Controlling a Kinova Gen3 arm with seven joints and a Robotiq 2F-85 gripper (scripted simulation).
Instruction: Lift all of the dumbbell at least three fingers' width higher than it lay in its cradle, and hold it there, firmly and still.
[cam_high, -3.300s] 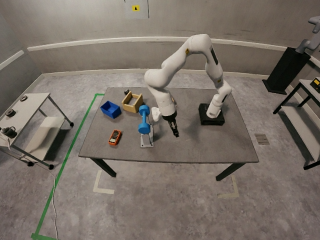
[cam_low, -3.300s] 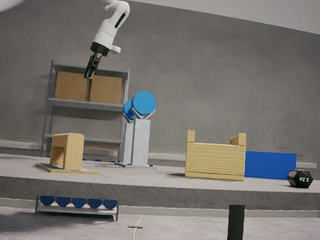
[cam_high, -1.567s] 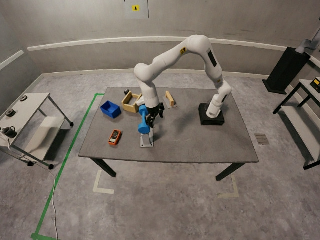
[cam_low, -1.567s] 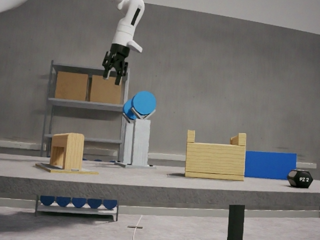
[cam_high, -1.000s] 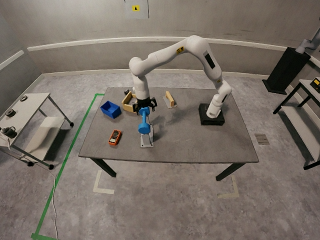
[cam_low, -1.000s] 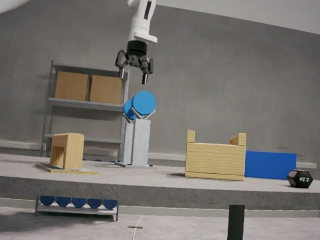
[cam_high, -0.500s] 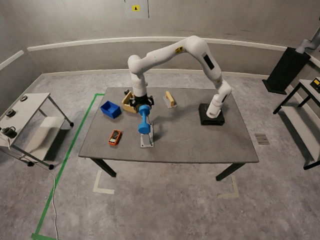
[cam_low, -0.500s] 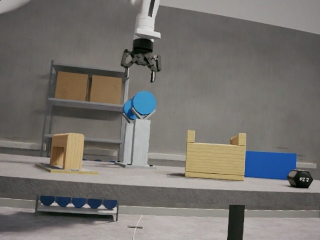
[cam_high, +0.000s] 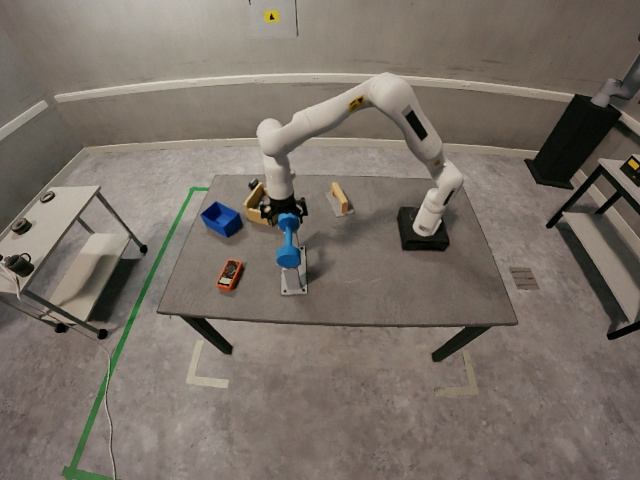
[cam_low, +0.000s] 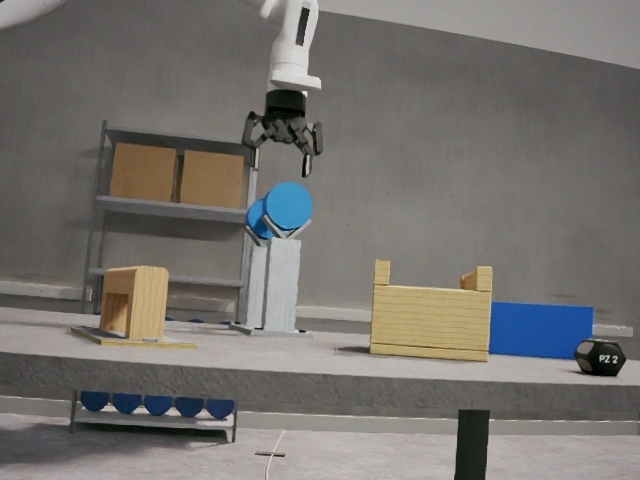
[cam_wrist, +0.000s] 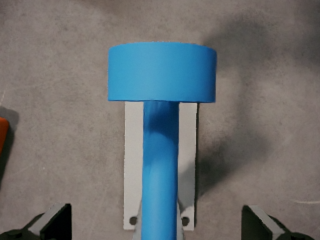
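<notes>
Now: hand 8 cm above the blue dumbbell. Also, from my hand: grey cradle 20 cm below; wooden crate 21 cm ahead, 30 cm to the right, 24 cm below.
</notes>
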